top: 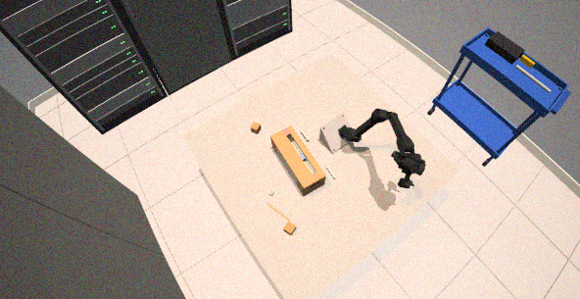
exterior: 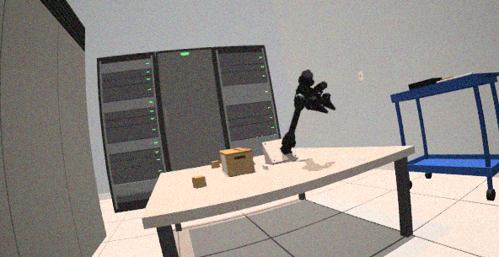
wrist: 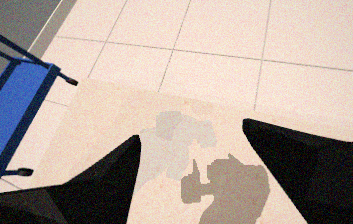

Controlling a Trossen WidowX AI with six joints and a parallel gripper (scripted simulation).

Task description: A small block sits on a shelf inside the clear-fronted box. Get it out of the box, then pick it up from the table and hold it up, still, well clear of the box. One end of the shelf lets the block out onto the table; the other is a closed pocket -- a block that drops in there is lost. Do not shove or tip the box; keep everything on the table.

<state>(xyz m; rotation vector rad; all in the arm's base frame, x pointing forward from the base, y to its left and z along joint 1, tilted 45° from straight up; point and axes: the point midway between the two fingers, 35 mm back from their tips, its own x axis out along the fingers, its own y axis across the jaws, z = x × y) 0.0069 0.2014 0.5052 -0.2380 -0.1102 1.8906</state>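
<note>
Now: the light-blue block 53 cm to the right of my gripper tip, 32 cm ahead of it and 17 cm below it. The rest, counted from my gripper tip: thin stick (61 cm ahead, 39 cm to the right, 25 cm below); then box (55 cm to the right, 30 cm ahead, 19 cm below).
</note>
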